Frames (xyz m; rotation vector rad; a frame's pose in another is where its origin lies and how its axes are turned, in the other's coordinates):
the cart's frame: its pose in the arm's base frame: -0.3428 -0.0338 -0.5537 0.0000 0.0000 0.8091
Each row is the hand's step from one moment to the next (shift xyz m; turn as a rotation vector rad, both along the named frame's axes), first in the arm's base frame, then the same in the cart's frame.
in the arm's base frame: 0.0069 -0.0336 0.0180 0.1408 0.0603 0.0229
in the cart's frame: -0.0196 -0.0282 0.0180 0.1408 -0.0603 0.0229
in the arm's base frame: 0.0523 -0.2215 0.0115 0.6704 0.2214 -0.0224
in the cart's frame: -0.1242 -0.1907 0.0115 0.6229 -0.3323 -0.0224
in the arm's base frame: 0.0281 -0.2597 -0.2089 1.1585 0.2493 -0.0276
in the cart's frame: -0.1685 -0.1996 -0.2089 0.9799 -0.6663 -0.0276
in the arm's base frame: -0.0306 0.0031 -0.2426 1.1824 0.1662 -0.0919
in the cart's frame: -0.0189 0.0243 -0.2426 0.9363 -0.7410 -0.0919
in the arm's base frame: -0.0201 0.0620 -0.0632 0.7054 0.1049 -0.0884
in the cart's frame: 0.0310 0.0573 -0.0632 0.5627 -0.4381 -0.0884
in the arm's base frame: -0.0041 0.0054 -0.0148 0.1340 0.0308 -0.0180
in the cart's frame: 0.0011 0.0067 -0.0148 0.1148 -0.0757 -0.0180
